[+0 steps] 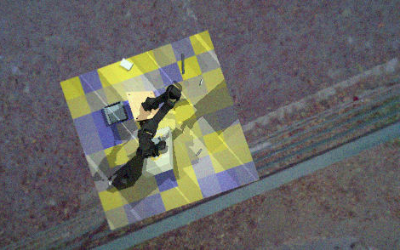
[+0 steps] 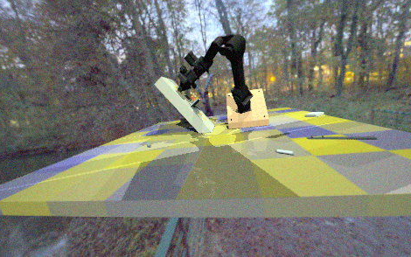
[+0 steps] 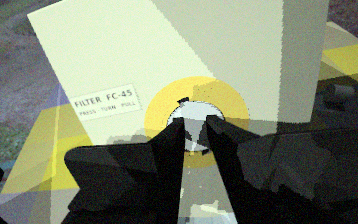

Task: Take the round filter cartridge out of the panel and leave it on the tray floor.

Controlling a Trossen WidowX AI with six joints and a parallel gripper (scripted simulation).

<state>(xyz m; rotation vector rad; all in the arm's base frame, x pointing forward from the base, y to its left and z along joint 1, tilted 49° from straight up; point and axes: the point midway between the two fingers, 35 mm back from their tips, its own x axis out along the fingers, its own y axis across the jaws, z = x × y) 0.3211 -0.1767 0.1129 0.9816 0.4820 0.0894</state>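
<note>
The round filter cartridge is 10 mm below my gripper tip and 10 mm ahead of it. From my gripper tip the other things lie so: white cylinder (400 mm to the right, 230 mm below, 80 mm ahead); cream service panel (80 mm below, 40 mm behind); grey-rimmed tray (450 mm behind, 240 mm to the right, 240 mm below).
</note>
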